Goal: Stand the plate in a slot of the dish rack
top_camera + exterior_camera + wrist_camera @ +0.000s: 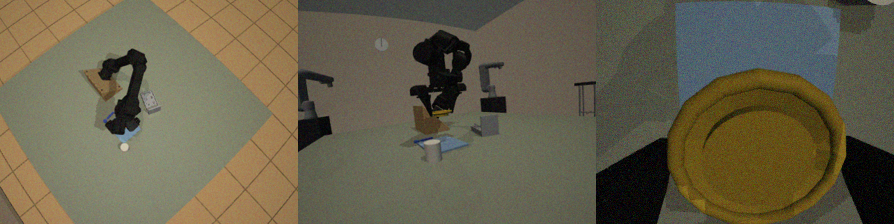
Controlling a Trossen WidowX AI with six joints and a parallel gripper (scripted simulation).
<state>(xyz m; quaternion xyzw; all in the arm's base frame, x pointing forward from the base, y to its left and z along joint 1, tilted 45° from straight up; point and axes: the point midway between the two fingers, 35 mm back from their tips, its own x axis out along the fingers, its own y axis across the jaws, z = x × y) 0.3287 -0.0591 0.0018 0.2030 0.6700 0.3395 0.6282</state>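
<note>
Right now my gripper tip is 50 mm past the grey dish rack, 200 mm to the right of it and 80 mm above it. From my gripper tip the other things lie so: white cup: 100 mm ahead, 70 mm to the right, 80 mm below; then yellow plate: 10 mm above; then blue spoon: 100 mm behind, 60 mm to the right, 100 mm below.
</note>
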